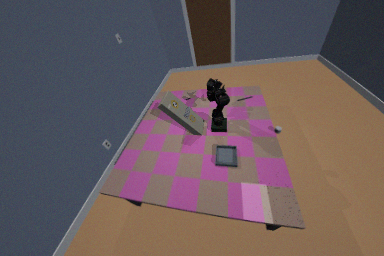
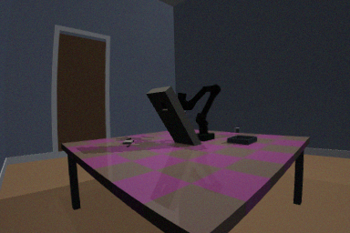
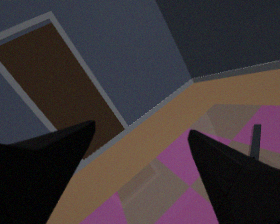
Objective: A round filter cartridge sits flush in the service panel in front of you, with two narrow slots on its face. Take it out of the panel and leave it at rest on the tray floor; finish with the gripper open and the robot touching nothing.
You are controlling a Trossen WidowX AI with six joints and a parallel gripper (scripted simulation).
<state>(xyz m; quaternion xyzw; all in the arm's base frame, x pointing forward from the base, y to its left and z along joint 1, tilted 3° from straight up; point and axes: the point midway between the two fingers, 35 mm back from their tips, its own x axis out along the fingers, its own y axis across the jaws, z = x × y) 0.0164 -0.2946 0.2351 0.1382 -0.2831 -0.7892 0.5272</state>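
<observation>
Right now the round grey filter cartridge is 360 mm to the left of my gripper tip, 360 mm ahead of it and 10 mm above it. The rest, counted from my gripper tip: flat item: 470 mm ahead, 260 mm below, 40 mm to the left; dark tray: 620 mm to the left, 250 mm below, 80 mm behind.
</observation>
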